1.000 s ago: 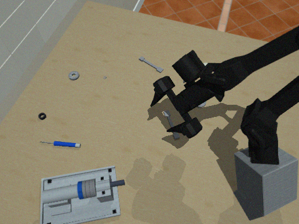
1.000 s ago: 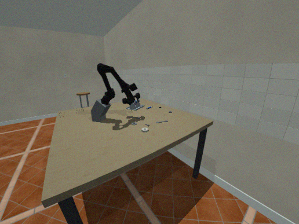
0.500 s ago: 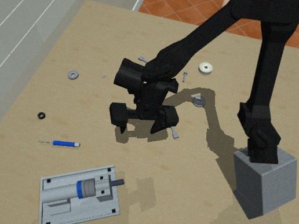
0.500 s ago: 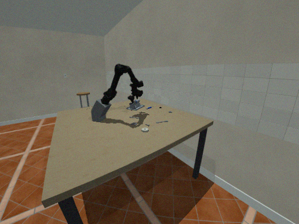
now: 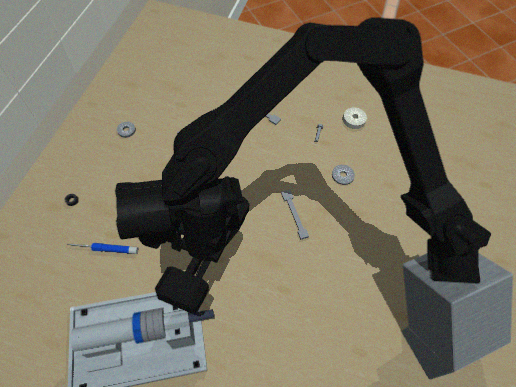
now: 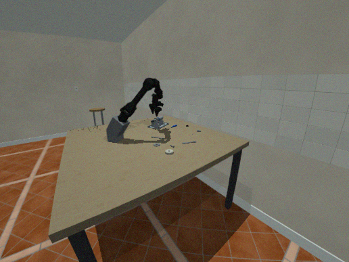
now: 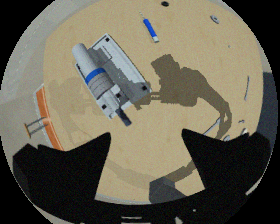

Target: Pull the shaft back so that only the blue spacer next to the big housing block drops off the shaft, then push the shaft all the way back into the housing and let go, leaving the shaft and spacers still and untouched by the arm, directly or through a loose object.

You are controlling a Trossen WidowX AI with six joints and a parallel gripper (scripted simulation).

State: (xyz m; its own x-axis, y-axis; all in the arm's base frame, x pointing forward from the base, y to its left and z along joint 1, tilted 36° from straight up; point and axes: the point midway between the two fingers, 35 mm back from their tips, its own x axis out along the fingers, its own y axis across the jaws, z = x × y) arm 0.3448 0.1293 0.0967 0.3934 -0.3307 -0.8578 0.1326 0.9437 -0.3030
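My gripper is now 11 cm above the dark shaft, 8 cm to the right of it and 7 cm short of it. Round my hand: grey spacer 11 cm below, 8 cm to the left, 7 cm ahead; then blue spacer 11 cm below, 10 cm ahead, 9 cm to the left.
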